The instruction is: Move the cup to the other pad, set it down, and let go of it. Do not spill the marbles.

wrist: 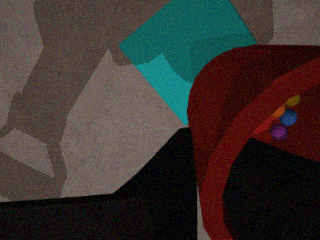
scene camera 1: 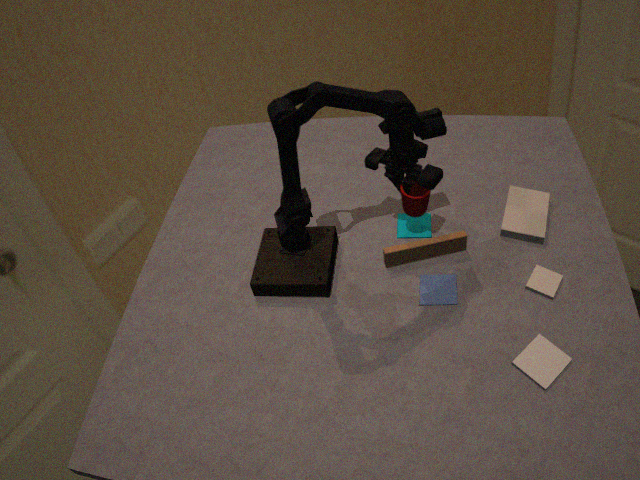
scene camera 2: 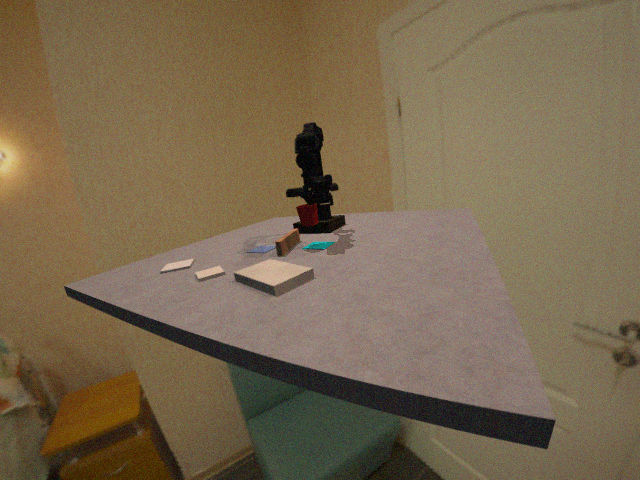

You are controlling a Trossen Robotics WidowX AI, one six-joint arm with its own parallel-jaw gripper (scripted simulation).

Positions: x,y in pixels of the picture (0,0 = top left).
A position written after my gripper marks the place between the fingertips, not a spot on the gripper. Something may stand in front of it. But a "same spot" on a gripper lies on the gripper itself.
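Labels:
You can see my gripper in scene camera 1 (pixel 405 194), and my gripper shows in the wrist view and in scene camera 2 too. On my gripper, (wrist: pixel 164 192) and (scene camera 2: pixel 318 199) are the same spot.

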